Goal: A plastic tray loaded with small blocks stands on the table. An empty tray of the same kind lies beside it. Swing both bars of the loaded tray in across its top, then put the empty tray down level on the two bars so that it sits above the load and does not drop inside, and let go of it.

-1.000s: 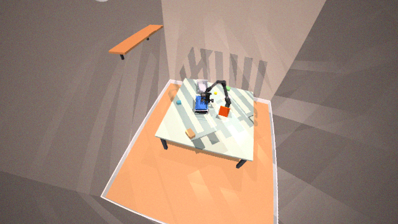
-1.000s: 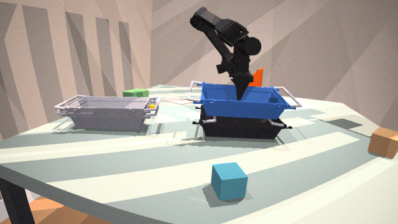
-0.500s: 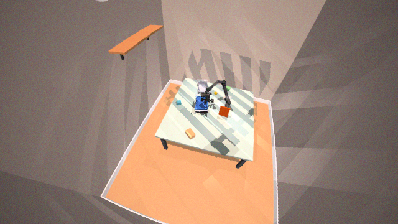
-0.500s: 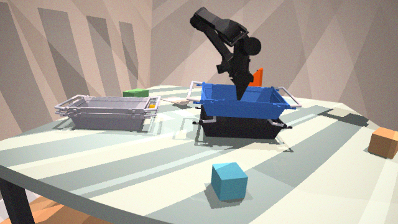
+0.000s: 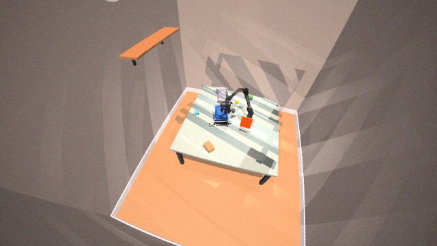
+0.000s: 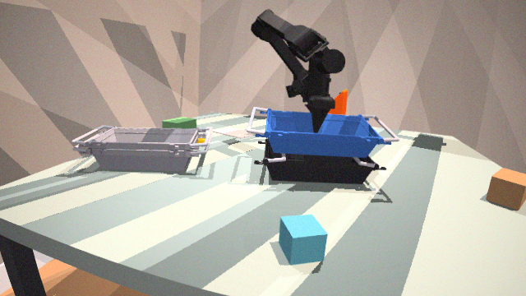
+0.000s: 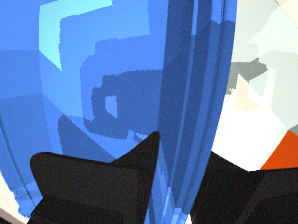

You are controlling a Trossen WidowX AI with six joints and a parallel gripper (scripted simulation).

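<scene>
The blue tray is 7 cm ahead of my gripper tip, 2 cm to the left of it and 2 cm above it. Also, from my gripper tip: orange block (52 cm to the left, 9 cm ahead, 6 cm below); then green block (56 cm to the right, 25 cm behind, 7 cm below); then cyan cube (43 cm ahead, 7 cm below, 3 cm to the left).
</scene>
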